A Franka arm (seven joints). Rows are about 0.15 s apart.
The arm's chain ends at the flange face. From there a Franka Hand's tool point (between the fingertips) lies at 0.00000 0.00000 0.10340 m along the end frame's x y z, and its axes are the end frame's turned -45 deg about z.
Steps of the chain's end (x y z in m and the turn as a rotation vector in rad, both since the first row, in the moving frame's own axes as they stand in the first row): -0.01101, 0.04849, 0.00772, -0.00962, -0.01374, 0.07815; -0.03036, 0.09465, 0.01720, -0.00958, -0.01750, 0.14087; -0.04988, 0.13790, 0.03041, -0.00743, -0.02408, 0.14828; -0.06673, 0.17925, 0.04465, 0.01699, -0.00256, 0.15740; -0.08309, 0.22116, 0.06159, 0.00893, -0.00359, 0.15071; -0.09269, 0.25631, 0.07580, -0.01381, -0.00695, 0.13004; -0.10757, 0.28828, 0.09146, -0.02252, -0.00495, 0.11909; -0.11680, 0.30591, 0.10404, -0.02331, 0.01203, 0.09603
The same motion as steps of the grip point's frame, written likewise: -0.04377, 0.02613, 0.00771, 0.00291, -0.01652, 0.07815; -0.09033, 0.04474, 0.01718, 0.00560, -0.01915, 0.14087; -0.13499, 0.06086, 0.03038, 0.01177, -0.02228, 0.14828; -0.17277, 0.07822, 0.04463, 0.01382, 0.01020, 0.15740; -0.21468, 0.09675, 0.06159, 0.00885, 0.00378, 0.15071; -0.24833, 0.11610, 0.07579, -0.00485, -0.01468, 0.13004; -0.28199, 0.12894, 0.09143, -0.01242, -0.01942, 0.11909; -0.29985, 0.13626, 0.10400, -0.02499, -0.00798, 0.09603
